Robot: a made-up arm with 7 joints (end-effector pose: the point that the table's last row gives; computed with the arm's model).
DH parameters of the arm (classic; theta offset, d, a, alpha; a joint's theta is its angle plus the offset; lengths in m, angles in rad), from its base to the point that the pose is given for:
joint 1: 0 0.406 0 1.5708
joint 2: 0 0.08 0 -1.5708
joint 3: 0 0.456 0.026 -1.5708
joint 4: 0 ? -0.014 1.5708
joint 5: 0 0.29 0 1.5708
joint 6: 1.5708 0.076 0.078 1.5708
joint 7: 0 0.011 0 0
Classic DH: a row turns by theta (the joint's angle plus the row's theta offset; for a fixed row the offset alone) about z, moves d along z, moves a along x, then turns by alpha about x.
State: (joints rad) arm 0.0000 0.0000 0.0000 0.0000 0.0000 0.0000 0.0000
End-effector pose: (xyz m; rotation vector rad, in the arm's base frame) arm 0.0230 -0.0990 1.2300 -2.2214 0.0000 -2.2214
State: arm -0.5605 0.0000 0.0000 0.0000 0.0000 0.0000 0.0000
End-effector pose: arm -0.0331 -0.0961 1.2300 1.9040 -0.5480 1.9040
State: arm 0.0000 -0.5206 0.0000 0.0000 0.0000 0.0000 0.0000
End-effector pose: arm 0.4298 -0.0990 1.1094 -2.7183 0.0000 -1.5749
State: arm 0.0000 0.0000 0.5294 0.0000 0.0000 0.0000 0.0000
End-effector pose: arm 0.0294 -0.0848 1.2300 -1.9233 -0.5213 -1.9233
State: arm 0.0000 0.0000 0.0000 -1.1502 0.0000 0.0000 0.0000
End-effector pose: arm -0.3112 -0.0990 1.0095 -0.6558 0.0000 -3.0724
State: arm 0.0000 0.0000 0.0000 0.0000 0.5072 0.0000 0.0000
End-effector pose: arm 0.0585 -0.0841 1.2300 -1.9369 -0.5020 -1.9370
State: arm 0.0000 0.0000 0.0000 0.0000 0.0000 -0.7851 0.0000
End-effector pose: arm 0.0749 -0.0990 1.1994 -2.9023 0.0000 -1.2027
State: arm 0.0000 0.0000 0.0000 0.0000 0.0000 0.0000 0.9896
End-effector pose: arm 0.0230 -0.0990 1.2300 -1.6231 0.8757 -1.6231
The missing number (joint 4, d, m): 0.057
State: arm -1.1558 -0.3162 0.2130 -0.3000 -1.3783 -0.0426 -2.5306
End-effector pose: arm -0.0456 -0.1124 1.2008 1.8434 0.1817 -1.2567
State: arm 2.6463 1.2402 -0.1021 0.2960 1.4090 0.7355 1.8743
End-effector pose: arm 0.6439 -0.2372 0.8298 0.5786 -1.0626 2.0775
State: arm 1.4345 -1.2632 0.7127 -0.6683 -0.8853 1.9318 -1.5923
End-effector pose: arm 0.2502 0.4691 0.8006 0.3030 0.5261 2.4573
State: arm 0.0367 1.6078 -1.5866 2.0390 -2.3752 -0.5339 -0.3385
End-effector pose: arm -0.3735 -0.4810 0.4631 2.3463 -1.2022 -1.2240
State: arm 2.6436 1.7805 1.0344 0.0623 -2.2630 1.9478 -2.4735
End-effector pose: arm 0.5921 -0.3454 0.1258 1.9839 -0.2658 1.0535
